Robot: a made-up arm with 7 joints. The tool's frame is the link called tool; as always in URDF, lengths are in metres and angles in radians. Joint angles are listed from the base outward.
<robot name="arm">
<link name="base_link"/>
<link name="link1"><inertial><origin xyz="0.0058 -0.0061 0.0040"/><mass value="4.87"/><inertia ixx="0.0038" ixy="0" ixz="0" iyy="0.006" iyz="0.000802" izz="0.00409"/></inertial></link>
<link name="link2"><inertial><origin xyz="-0.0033 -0.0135 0.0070"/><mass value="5.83"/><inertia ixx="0.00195" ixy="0" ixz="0" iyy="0.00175" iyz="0" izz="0.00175"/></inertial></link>
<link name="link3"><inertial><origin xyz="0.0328 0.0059 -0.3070"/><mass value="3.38"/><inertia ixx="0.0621" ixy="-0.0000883" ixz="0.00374" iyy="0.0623" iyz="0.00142" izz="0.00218"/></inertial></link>
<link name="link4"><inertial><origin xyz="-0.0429 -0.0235 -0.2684"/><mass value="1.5"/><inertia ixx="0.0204" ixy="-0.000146" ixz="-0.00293" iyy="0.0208" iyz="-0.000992" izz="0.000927"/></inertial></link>
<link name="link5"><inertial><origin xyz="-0.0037 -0.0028 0.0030"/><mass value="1.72"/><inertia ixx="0.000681" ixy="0" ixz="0" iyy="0.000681" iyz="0" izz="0.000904"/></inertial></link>
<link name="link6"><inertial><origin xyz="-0.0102 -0.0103 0.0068"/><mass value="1.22"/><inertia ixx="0.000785" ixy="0" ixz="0" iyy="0.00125" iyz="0" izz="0.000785"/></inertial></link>
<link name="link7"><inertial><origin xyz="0.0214 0.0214 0.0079"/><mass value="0.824"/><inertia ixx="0.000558" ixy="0" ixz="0" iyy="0.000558" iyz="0" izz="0.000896"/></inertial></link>
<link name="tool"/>
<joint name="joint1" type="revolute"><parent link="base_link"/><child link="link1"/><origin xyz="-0.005 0.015 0.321" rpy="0 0 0"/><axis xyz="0 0.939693 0.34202"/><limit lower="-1.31" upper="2.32"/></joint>
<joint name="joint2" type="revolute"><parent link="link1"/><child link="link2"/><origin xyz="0.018 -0.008 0.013" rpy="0 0 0"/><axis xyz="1 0 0"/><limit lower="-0.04" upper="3.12"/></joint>
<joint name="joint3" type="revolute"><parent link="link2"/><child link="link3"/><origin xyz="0.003 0.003 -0.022" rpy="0 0 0"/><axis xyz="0 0 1"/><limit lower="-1.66" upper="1.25"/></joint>
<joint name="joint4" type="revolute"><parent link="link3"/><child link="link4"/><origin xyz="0.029 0.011 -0.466" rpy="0 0 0"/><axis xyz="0 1 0"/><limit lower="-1.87" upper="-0.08"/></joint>
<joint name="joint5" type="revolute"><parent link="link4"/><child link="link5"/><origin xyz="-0.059 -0.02 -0.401" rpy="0 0 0"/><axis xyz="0 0 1"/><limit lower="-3.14" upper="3.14"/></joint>
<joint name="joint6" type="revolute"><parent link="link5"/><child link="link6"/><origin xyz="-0.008 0.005 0.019" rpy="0 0 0"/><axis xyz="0 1 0"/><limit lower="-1.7" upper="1.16"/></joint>
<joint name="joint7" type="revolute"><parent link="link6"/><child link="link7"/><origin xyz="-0.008 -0.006 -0.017" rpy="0 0 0"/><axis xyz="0 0 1"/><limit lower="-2.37" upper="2.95"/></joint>
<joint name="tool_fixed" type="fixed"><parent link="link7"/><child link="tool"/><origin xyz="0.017 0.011 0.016" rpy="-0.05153 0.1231 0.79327"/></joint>
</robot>
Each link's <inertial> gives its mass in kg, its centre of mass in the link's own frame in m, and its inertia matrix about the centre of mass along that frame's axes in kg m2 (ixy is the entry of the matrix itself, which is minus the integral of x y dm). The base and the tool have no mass. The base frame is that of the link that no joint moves.
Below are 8 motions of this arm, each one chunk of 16 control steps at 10 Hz.
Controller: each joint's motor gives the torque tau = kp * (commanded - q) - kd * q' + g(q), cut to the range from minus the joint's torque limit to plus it. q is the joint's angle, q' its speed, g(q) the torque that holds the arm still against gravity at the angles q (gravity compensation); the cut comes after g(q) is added. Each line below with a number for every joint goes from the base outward.
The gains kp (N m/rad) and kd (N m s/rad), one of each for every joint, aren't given. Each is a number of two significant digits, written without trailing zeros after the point. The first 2 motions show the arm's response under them.
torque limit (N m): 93 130 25 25 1.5 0.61 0.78
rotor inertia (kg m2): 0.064 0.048 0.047 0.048 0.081 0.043 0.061
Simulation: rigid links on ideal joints. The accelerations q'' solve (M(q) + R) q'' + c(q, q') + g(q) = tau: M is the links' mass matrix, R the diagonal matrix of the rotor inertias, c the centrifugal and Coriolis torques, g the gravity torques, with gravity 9.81 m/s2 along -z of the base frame. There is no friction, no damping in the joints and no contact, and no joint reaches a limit. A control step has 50 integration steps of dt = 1/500 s. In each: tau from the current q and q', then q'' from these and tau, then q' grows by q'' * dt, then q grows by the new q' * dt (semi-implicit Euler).
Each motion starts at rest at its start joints. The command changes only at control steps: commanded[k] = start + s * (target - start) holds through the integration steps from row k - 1 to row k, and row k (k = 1, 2, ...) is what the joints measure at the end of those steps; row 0 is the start. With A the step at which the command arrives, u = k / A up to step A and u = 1 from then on. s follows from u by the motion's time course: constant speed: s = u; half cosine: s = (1 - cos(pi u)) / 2; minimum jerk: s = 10 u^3 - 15 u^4 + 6 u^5; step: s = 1 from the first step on.
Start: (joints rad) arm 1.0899 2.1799 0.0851 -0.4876 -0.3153 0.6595 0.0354
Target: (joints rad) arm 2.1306 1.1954 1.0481 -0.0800 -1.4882 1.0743 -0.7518
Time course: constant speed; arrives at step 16
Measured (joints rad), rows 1 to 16:
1: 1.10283 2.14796 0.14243 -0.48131 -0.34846 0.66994 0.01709
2: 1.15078 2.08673 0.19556 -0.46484 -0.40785 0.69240 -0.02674
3: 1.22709 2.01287 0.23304 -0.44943 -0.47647 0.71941 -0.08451
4: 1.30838 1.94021 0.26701 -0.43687 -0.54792 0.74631 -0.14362
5: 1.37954 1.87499 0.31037 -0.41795 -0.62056 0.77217 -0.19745
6: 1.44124 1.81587 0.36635 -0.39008 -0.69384 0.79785 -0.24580
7: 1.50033 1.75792 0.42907 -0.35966 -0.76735 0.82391 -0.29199
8: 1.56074 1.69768 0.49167 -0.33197 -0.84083 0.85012 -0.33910
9: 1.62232 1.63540 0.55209 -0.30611 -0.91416 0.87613 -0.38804
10: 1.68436 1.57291 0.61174 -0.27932 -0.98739 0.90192 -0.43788
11: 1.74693 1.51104 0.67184 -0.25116 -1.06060 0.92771 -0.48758
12: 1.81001 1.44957 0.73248 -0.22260 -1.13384 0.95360 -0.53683
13: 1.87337 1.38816 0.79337 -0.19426 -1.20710 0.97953 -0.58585
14: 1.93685 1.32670 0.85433 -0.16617 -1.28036 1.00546 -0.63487
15: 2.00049 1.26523 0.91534 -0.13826 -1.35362 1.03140 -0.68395
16: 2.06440 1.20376 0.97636 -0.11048 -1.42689 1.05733 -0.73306
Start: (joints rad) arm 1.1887 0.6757 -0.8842 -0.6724 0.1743 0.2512 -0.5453
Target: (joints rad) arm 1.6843 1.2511 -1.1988 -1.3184 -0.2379 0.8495 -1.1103
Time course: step
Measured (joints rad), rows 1 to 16:
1: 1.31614 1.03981 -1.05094 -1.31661 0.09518 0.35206 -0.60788
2: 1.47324 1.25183 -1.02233 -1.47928 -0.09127 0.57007 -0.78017
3: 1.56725 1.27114 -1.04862 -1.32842 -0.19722 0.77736 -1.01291
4: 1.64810 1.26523 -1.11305 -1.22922 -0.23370 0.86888 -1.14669
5: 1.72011 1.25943 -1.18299 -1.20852 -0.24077 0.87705 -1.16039
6: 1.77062 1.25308 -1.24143 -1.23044 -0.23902 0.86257 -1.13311
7: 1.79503 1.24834 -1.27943 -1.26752 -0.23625 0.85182 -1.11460
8: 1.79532 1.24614 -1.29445 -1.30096 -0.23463 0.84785 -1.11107
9: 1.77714 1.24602 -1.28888 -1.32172 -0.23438 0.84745 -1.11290
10: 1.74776 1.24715 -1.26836 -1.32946 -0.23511 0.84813 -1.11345
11: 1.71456 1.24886 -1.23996 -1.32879 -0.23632 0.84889 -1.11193
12: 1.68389 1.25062 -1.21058 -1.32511 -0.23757 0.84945 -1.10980
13: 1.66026 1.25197 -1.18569 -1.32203 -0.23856 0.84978 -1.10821
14: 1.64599 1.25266 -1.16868 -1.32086 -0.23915 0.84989 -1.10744
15: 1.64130 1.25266 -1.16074 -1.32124 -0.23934 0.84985 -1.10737
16: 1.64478 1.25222 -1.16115 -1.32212 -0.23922 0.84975 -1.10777
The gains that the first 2 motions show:
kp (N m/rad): 73 580 39 39 15 6.5 9.1
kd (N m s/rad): 8.8 37 6.3 5.6 2 0.75 0.81
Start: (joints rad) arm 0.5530 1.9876 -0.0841 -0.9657 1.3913 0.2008 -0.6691
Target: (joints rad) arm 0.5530 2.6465 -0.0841 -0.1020 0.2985 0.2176 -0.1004
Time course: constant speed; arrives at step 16
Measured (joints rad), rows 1 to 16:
1: 0.57060 2.01426 -0.10650 -0.95716 1.36308 0.20119 -0.65365
2: 0.58055 2.05248 -0.12053 -0.92855 1.30828 0.20278 -0.62080
3: 0.57931 2.09574 -0.11975 -0.88081 1.24309 0.20427 -0.58130
4: 0.57064 2.14100 -0.10847 -0.82121 1.17506 0.20527 -0.54214
5: 0.55973 2.18616 -0.09406 -0.75702 1.10649 0.20596 -0.50482
6: 0.55076 2.22983 -0.08284 -0.69299 1.03790 0.20665 -0.46859
7: 0.54582 2.27154 -0.07762 -0.63156 0.96941 0.20749 -0.43278
8: 0.54481 2.31186 -0.07755 -0.57373 0.90104 0.20852 -0.39725
9: 0.54631 2.35187 -0.07985 -0.51951 0.83280 0.20964 -0.36199
10: 0.54873 2.39242 -0.08200 -0.46789 0.76463 0.21075 -0.32690
11: 0.55100 2.43369 -0.08298 -0.41737 0.69645 0.21179 -0.29175
12: 0.55267 2.47536 -0.08304 -0.36654 0.62822 0.21279 -0.25641
13: 0.55364 2.51702 -0.08287 -0.31469 0.55995 0.21377 -0.22089
14: 0.55398 2.55848 -0.08289 -0.26173 0.49165 0.21478 -0.18529
15: 0.55382 2.59978 -0.08315 -0.20797 0.42336 0.21581 -0.14968
16: 0.55335 2.64105 -0.08354 -0.15376 0.35508 0.21685 -0.11409

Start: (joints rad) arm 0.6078 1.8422 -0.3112 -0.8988 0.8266 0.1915 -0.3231
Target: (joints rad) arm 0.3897 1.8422 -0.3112 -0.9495 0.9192 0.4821 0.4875
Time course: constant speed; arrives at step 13
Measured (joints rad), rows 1 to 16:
1: 0.60060 1.84146 -0.31409 -0.89906 0.82940 0.20063 -0.29498
2: 0.58840 1.84108 -0.31649 -0.90129 0.83508 0.21978 -0.23438
3: 0.57287 1.84123 -0.31694 -0.90508 0.84201 0.24282 -0.16375
4: 0.55543 1.84168 -0.31567 -0.90962 0.84921 0.26613 -0.09643
5: 0.53731 1.84214 -0.31359 -0.91434 0.85636 0.28885 -0.03362
6: 0.51933 1.84245 -0.31163 -0.91889 0.86345 0.31121 0.02762
7: 0.50185 1.84258 -0.31032 -0.92316 0.87053 0.33349 0.08925
8: 0.48490 1.84255 -0.30978 -0.92716 0.87764 0.35580 0.15150
9: 0.46832 1.84244 -0.30986 -0.93099 0.88477 0.37815 0.21400
10: 0.45190 1.84233 -0.31025 -0.93474 0.89191 0.40051 0.27648
11: 0.43545 1.84224 -0.31070 -0.93851 0.89905 0.42287 0.33887
12: 0.41887 1.84220 -0.31103 -0.94231 0.90619 0.44523 0.40122
13: 0.40217 1.84220 -0.31119 -0.94617 0.91331 0.46758 0.46356
14: 0.39258 1.84294 -0.30831 -0.94982 0.91758 0.48088 0.49764
15: 0.38794 1.84332 -0.30583 -0.95153 0.91893 0.48418 0.49918
16: 0.38655 1.84322 -0.30518 -0.95169 0.91910 0.48352 0.49085

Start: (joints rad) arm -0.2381 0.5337 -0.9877 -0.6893 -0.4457 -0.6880 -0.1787
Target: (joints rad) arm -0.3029 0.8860 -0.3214 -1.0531 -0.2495 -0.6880 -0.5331
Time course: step
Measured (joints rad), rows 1 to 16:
1: -0.14744 0.73918 -0.86137 -1.04565 -0.36484 -0.68516 -0.26040
2: -0.14443 0.86814 -0.63211 -1.04656 -0.28714 -0.69139 -0.45469
3: -0.21572 0.91362 -0.41476 -0.93548 -0.26097 -0.69155 -0.57184
4: -0.29069 0.92427 -0.27486 -0.91548 -0.25683 -0.68826 -0.57903
5: -0.34689 0.91246 -0.22766 -0.96990 -0.25551 -0.68651 -0.53917
6: -0.38449 0.89564 -0.24190 -1.04263 -0.25310 -0.68661 -0.51901
7: -0.40338 0.88472 -0.27473 -1.10112 -0.25091 -0.68726 -0.52209
8: -0.40401 0.88089 -0.30039 -1.13222 -0.24968 -0.68776 -0.53066
9: -0.38972 0.88147 -0.31289 -1.13492 -0.24930 -0.68801 -0.53474
10: -0.36572 0.88362 -0.31644 -1.11690 -0.24934 -0.68807 -0.53451
11: -0.33743 0.88556 -0.31708 -1.08946 -0.24948 -0.68803 -0.53320
12: -0.30961 0.88655 -0.31880 -1.06230 -0.24954 -0.68799 -0.53266
13: -0.28617 0.88659 -0.32272 -1.04109 -0.24946 -0.68798 -0.53303
14: -0.26975 0.88611 -0.32783 -1.02778 -0.24931 -0.68800 -0.53372
15: -0.26155 0.88556 -0.33235 -1.02201 -0.24916 -0.68804 -0.53425
16: -0.26130 0.88523 -0.33483 -1.02231 -0.24908 -0.68807 -0.53442

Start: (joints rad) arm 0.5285 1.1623 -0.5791 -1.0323 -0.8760 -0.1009 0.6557
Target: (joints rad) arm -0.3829 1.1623 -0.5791 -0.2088 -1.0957 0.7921 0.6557
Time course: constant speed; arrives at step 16
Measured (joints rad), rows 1 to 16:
1: 0.51196 1.15958 -0.59096 -1.00877 -0.88172 -0.07786 0.65485
2: 0.47957 1.15757 -0.60408 -0.96756 -0.89230 -0.03028 0.65363
3: 0.43437 1.15760 -0.61039 -0.91711 -0.90494 0.02687 0.65307
4: 0.37829 1.15899 -0.60867 -0.86290 -0.91831 0.08494 0.65350
5: 0.31398 1.16076 -0.60145 -0.80943 -0.93203 0.14174 0.65448
6: 0.24494 1.16217 -0.59229 -0.75941 -0.94600 0.19762 0.65543
7: 0.17481 1.16288 -0.58410 -0.71321 -0.96016 0.25322 0.65599
8: 0.10652 1.16293 -0.57836 -0.66929 -0.97441 0.30885 0.65611
9: 0.04181 1.16262 -0.57528 -0.62530 -0.98861 0.36460 0.65596
10: -0.01879 1.16226 -0.57427 -0.57921 -1.00266 0.42044 0.65572
11: -0.07570 1.16207 -0.57454 -0.52999 -1.01650 0.47634 0.65555
12: -0.12991 1.16209 -0.57540 -0.47771 -1.03016 0.53225 0.65547
13: -0.18265 1.16225 -0.57642 -0.42326 -1.04369 0.58815 0.65547
14: -0.23509 1.16247 -0.57734 -0.36785 -1.05717 0.64402 0.65551
15: -0.28818 1.16265 -0.57807 -0.31264 -1.07068 0.69987 0.65553
16: -0.34251 1.16276 -0.57857 -0.25844 -1.08425 0.75572 0.65554

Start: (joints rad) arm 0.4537 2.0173 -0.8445 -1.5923 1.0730 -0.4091 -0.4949
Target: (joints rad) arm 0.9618 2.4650 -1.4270 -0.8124 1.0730 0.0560 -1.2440
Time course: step
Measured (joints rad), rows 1 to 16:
1: 0.72837 2.32210 -1.02037 -1.72120 1.07813 -0.34685 -0.56406
2: 0.87719 2.43617 -1.28928 -1.54017 1.08015 -0.15235 -0.79867
3: 0.95528 2.42953 -1.48123 -1.18624 1.07642 0.01711 -1.13795
4: 0.94462 2.45857 -1.56183 -0.94132 1.06738 0.07905 -1.38431
5: 0.93645 2.48564 -1.53282 -0.77166 1.06235 0.07823 -1.49936
6: 0.94677 2.49450 -1.48406 -0.68060 1.06135 0.06534 -1.46750
7: 0.95648 2.48942 -1.45086 -0.66575 1.06342 0.05793 -1.32039
8: 0.96102 2.47771 -1.43411 -0.70214 1.06758 0.05555 -1.22193
9: 0.96344 2.46627 -1.42796 -0.75877 1.07123 0.05538 -1.21024
10: 0.96553 2.45906 -1.42637 -0.81024 1.07350 0.05569 -1.23221
11: 0.96677 2.45680 -1.42600 -0.84215 1.07461 0.05582 -1.24805
12: 0.96663 2.45813 -1.42583 -0.85174 1.07485 0.05580 -1.25067
13: 0.96535 2.46109 -1.42578 -0.84472 1.07448 0.05580 -1.24734
14: 0.96361 2.46408 -1.42597 -0.83009 1.07381 0.05587 -1.24428
15: 0.96201 2.46617 -1.42640 -0.81568 1.07314 0.05597 -1.24309
16: 0.96095 2.46705 -1.42692 -0.80602 1.07269 0.05604 -1.24309

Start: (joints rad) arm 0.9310 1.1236 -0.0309 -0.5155 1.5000 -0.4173 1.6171
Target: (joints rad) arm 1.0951 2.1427 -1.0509 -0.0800 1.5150 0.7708 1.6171
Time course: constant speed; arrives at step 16
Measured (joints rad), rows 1 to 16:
1: 0.93771 1.15937 -0.08804 -0.52110 1.50316 -0.38423 1.62150
2: 0.94433 1.22523 -0.13868 -0.50921 1.50510 -0.31929 1.62430
3: 0.94868 1.30036 -0.17811 -0.47786 1.50476 -0.24563 1.62186
4: 0.95480 1.37165 -0.22100 -0.43939 1.50368 -0.17166 1.61742
5: 0.96632 1.43616 -0.27507 -0.40304 1.50326 -0.09738 1.61494
6: 0.98255 1.49683 -0.33830 -0.37058 1.50371 -0.02246 1.61520
7: 0.99949 1.55755 -0.40509 -0.34053 1.50458 0.05244 1.61659
8: 1.01312 1.62029 -0.47116 -0.31179 1.50548 0.12681 1.61748
9: 1.02237 1.68483 -0.53506 -0.28448 1.50636 0.20076 1.61742
10: 1.02942 1.74988 -0.59754 -0.25857 1.50732 0.27470 1.61686
11: 1.03721 1.81433 -0.66005 -0.23308 1.50837 0.34882 1.61641
12: 1.04664 1.87804 -0.72330 -0.20728 1.50943 0.42301 1.61630
13: 1.05694 1.94161 -0.78696 -0.18132 1.51049 0.49716 1.61640
14: 1.06754 2.00536 -0.85069 -0.15512 1.51156 0.57129 1.61648
15: 1.07811 2.06911 -0.91450 -0.12817 1.51261 0.64544 1.61646
16: 1.08815 2.13273 -0.97841 -0.10051 1.51361 0.71962 1.61636

